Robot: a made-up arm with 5 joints. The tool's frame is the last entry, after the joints.
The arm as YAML. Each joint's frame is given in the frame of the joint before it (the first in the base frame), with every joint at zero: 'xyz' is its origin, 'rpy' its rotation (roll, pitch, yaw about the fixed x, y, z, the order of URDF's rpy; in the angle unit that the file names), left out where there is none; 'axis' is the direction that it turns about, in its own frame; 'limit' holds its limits. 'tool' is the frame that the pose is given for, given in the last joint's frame.
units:
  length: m
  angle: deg
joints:
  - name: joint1
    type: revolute
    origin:
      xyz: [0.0, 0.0, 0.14]
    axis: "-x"
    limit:
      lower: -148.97
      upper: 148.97
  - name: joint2
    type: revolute
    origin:
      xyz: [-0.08, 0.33, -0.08]
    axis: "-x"
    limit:
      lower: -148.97
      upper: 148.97
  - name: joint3
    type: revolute
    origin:
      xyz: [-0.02, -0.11, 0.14]
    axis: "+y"
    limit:
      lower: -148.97
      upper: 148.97
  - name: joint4
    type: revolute
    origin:
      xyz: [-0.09, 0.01, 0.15]
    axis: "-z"
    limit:
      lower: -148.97
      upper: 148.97
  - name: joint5
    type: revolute
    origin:
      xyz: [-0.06, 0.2, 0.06]
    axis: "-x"
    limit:
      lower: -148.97
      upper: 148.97
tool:
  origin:
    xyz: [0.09, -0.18, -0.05]
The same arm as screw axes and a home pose.
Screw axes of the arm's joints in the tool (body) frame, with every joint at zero. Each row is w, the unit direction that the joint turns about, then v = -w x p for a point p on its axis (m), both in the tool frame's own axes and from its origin. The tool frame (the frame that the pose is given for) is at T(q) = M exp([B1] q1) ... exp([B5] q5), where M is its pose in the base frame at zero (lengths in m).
B1 = (-1, 0, 0, 0.0000, 0.2200, -0.2500)
B2 = (-1, 0, 0, 0.0000, 0.3000, 0.0800)
B3 = (0, 1, 0, 0.1600, 0.0000, 0.0600)
B4 = (0, 0, -1, 0.0200, -0.0300, 0.0000)
B5 = (-1, 0, 0, 0.0000, -0.0500, 0.1800)
M: xyz -0.1600 0.2500 0.3600 (m) rpy 0.0000 0.0000 0.0000 (rad, as in URDF)
Joint limits (rad, base to tool): -2.6000..2.6000 -2.6000..2.6000 -2.6000..2.6000 -2.6000..2.6000 -2.6000..2.6000

